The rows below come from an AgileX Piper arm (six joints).
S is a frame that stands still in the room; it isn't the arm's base.
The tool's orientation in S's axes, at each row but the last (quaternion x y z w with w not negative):
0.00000 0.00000 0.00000 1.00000
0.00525 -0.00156 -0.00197 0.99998
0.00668 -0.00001 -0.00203 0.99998
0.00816 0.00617 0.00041 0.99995
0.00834 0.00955 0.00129 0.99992
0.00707 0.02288 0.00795 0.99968
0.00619 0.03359 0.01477 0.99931
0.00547 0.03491 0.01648 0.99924
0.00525 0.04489 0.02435 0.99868
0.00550 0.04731 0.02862 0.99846
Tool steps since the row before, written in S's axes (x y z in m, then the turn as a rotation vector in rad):
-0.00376 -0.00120 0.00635 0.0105 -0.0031 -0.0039
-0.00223 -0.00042 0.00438 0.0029 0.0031 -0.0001
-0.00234 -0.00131 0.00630 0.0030 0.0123 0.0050
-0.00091 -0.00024 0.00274 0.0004 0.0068 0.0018
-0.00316 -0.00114 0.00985 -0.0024 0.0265 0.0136
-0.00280 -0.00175 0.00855 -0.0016 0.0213 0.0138
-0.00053 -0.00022 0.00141 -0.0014 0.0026 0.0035
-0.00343 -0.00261 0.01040 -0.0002 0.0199 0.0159
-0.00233 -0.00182 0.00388 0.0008 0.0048 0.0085
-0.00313 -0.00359 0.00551 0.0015 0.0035 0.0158
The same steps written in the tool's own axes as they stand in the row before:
-0.00376 -0.00120 0.00635 0.0105 -0.0031 -0.0039
-0.00221 -0.00038 0.00439 0.0029 0.0031 -0.0001
-0.00233 -0.00124 0.00632 0.0030 0.0124 0.0048
-0.00094 -0.00019 0.00273 0.0004 0.0068 0.0017
-0.00335 -0.00097 0.00981 -0.0026 0.0267 0.0131
-0.00322 -0.00158 0.00844 -0.0019 0.0215 0.0134
-0.00063 -0.00019 0.00137 -0.0016 0.0027 0.0034
-0.00423 -0.00237 0.01016 -0.0006 0.0201 0.0157
-0.00275 -0.00166 0.00367 0.0003 0.0049 0.0085
-0.00384 -0.00333 0.00522 0.0002 0.0036 0.0158

